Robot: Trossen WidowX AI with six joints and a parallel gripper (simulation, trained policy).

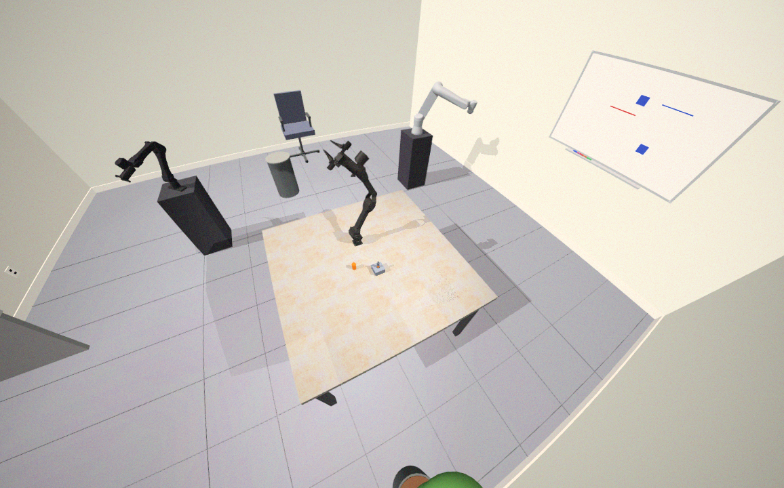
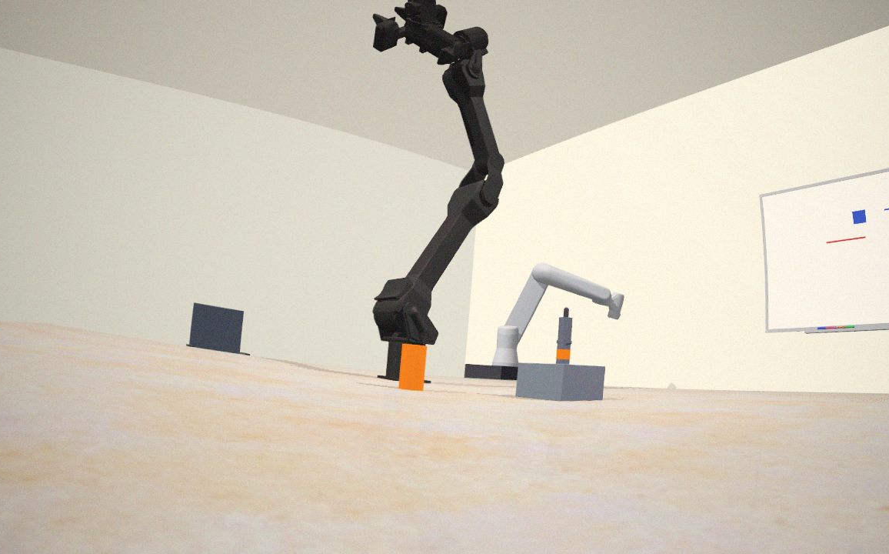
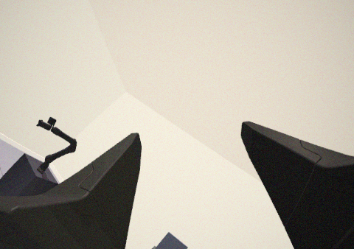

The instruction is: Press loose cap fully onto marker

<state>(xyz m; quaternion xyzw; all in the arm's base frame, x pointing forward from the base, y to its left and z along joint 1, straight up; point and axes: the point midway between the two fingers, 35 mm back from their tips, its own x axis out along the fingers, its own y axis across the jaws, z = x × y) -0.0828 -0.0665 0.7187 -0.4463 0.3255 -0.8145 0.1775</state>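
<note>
The orange cap lies 710 mm below my gripper tip, 320 mm ahead of it and 20 mm to the right of it. Also, from my gripper tip: grey holder block: 720 mm below, 410 mm ahead, 120 mm to the left.
</note>
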